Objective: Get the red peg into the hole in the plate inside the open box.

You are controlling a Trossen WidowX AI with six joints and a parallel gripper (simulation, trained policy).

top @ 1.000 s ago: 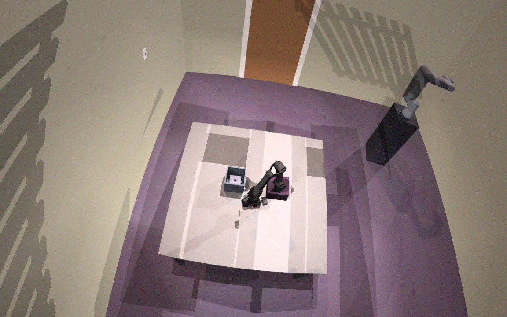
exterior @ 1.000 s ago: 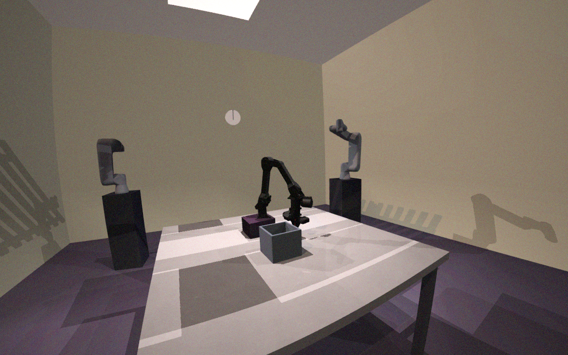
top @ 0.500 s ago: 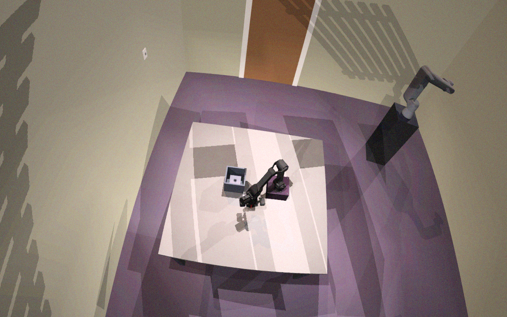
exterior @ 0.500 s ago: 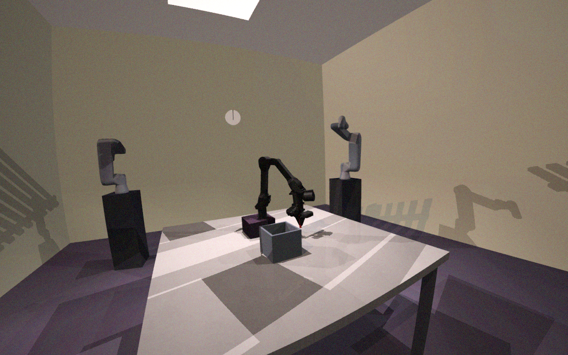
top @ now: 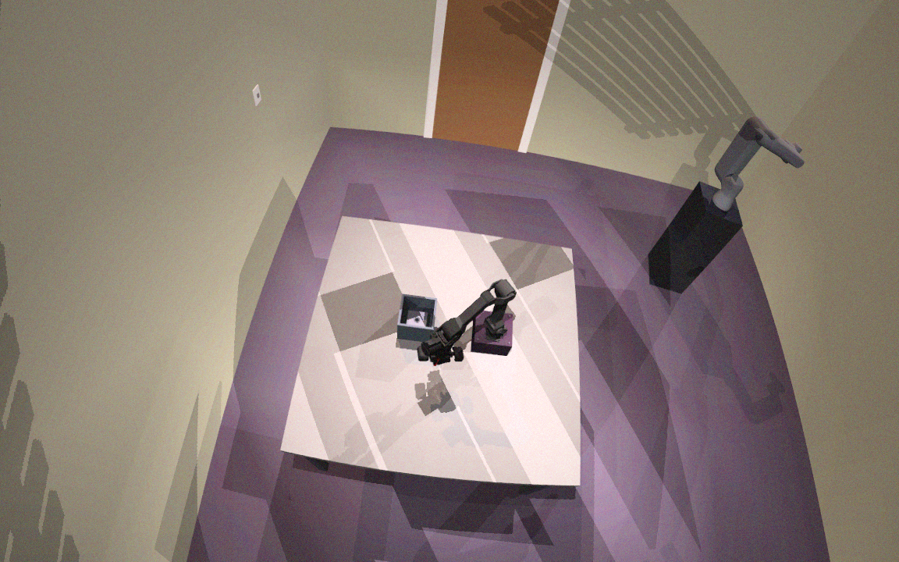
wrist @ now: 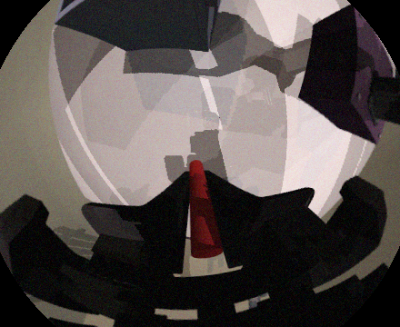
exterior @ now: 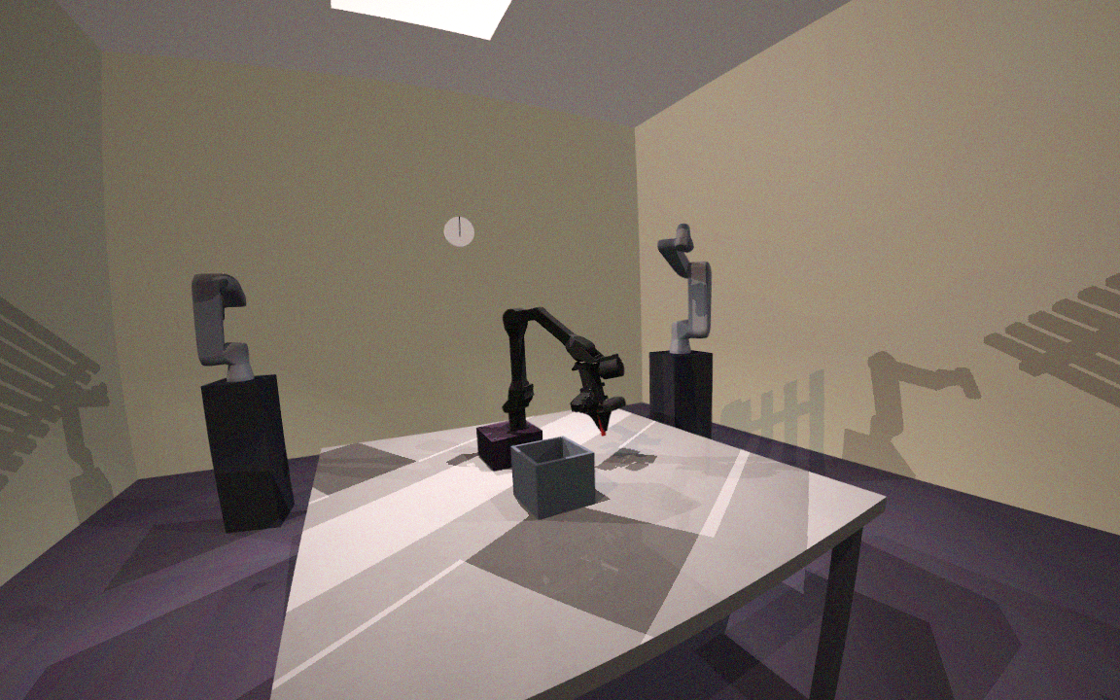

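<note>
The plate is 140 mm ahead of my gripper tip, 210 mm to the right of it and 70 mm below it. Round my gripper tip: red peg: 10 mm to the right, 30 mm above.
</note>
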